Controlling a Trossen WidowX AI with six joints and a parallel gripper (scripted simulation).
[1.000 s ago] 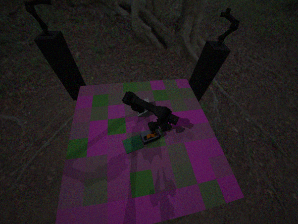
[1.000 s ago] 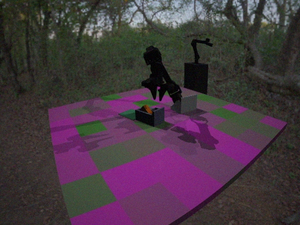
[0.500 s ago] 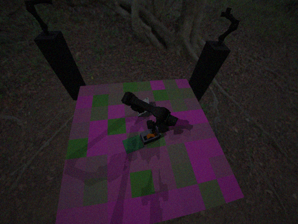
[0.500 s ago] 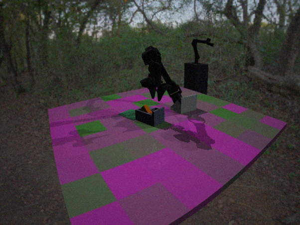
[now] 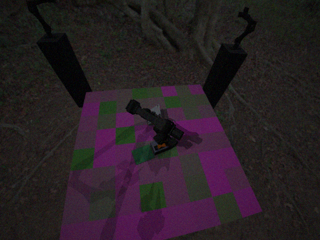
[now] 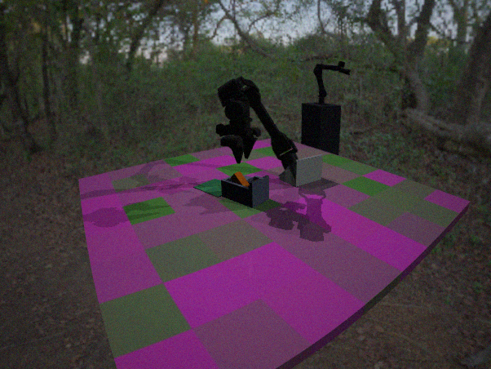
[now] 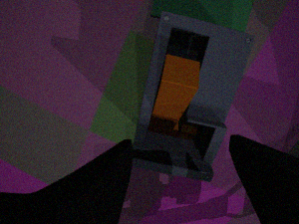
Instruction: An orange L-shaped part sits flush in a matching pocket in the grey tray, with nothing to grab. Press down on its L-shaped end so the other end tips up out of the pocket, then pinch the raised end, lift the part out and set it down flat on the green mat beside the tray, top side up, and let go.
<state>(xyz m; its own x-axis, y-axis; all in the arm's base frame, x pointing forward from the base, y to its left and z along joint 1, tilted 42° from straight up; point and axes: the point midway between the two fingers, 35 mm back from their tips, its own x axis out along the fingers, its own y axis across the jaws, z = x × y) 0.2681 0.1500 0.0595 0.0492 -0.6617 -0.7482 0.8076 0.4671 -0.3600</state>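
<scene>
Right now the orange L-shaped part is 100 mm below my gripper tip, 20 mm behind it and 10 mm to the left of it. Round my gripper tip: green mat: 160 mm to the right, 160 mm below, 40 mm ahead.
</scene>
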